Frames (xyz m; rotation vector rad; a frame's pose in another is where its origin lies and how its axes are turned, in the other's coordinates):
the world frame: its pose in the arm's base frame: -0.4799 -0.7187 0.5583 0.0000 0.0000 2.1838
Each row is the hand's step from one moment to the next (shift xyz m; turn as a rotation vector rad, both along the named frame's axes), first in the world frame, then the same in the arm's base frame.
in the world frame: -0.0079 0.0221 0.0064 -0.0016 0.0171 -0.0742
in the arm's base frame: -0.0135 -0.0192 0.0064 -0.0131 -0.0111 -0.0742
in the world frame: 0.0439 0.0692 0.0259 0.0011 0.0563 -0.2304
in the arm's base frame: -0.0819 -0.0039 0.0259 -0.0467 -0.0315 -0.2304
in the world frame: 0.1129 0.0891 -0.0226 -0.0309 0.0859 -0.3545
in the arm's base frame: -0.1378 0.0411 -0.0226 -0.0525 -0.0747 -0.3545
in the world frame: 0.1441 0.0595 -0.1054 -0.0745 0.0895 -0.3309
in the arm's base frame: -0.1316 0.0836 -0.1054 -0.0303 -0.1124 -0.3309
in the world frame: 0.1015 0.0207 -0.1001 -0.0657 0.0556 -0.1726
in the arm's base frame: -0.0753 0.0711 -0.1001 -0.0077 -0.0857 -0.1726
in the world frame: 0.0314 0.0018 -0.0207 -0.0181 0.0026 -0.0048
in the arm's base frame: -0.0195 0.0246 -0.0207 0.0083 -0.0163 -0.0048
